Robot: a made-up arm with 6 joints.
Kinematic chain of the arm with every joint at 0, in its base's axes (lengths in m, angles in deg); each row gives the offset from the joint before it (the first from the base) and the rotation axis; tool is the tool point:
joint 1: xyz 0 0 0.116 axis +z
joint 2: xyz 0 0 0 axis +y
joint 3: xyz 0 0 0.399 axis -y
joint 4: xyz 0 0 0 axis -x
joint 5: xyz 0.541 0 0 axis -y
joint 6: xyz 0 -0.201 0 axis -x
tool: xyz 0 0 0
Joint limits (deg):
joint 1: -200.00..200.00
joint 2: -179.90..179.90
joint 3: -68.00..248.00
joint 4: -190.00..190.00
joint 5: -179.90..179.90
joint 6: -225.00..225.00
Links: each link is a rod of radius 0.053 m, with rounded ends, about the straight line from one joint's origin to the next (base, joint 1, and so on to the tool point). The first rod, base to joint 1, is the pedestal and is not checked.
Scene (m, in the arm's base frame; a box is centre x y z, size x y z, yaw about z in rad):
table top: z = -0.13
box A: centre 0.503 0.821 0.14 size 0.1 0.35 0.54 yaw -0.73
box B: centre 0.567 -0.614 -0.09 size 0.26 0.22 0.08 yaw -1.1
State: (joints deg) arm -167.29 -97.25 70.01 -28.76 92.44 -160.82
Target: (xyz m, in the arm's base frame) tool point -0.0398 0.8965 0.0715
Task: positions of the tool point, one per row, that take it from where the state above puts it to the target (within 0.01 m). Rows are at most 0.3 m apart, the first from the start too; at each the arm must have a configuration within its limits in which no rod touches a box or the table.
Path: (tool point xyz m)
1: 0.7031 0.5347 0.4232
2: 0.5179 0.6424 0.5595
3: 0.3096 0.6791 0.6848
4: 0.1056 0.6408 0.7953
5: -0.0664 0.5338 0.8884
6: -0.1833 0.3744 0.9615
7: -0.1509 0.6103 0.8411
8: -0.0984 0.7962 0.6536
9: -0.0363 0.9111 0.4183
10: -0.0406 0.9267 0.3033
11: -0.0416 0.9220 0.1863
12: -0.0398 0.8965 0.0715

